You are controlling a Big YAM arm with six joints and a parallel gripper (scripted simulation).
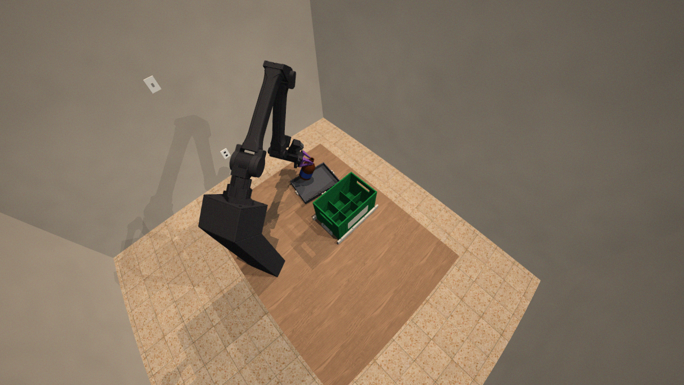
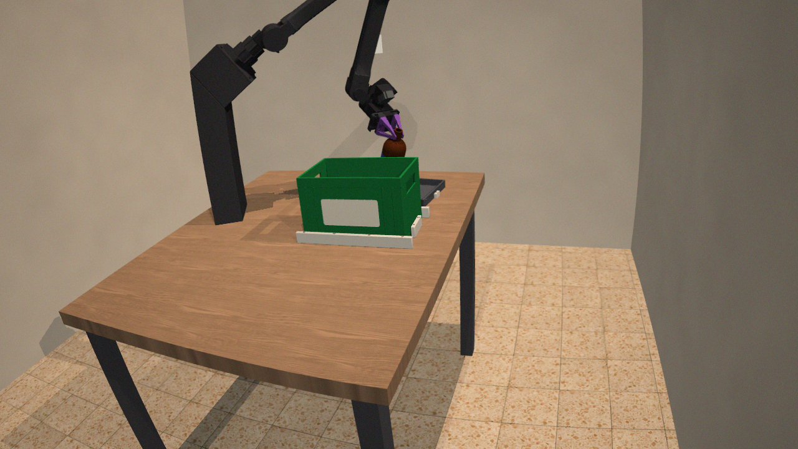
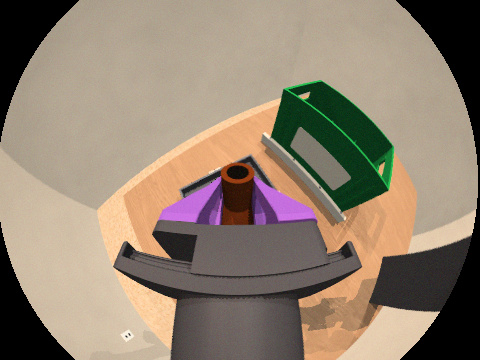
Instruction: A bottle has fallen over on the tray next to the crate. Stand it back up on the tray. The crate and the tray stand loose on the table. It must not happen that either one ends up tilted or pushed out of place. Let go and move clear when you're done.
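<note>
Right now the brown bottle is 50 mm below my hand and 30 mm behind it. Also, from my hand: green crate (270 mm to the right, 110 mm ahead, 100 mm below); tray (180 mm below, 10 mm to the right, 10 mm behind).
</note>
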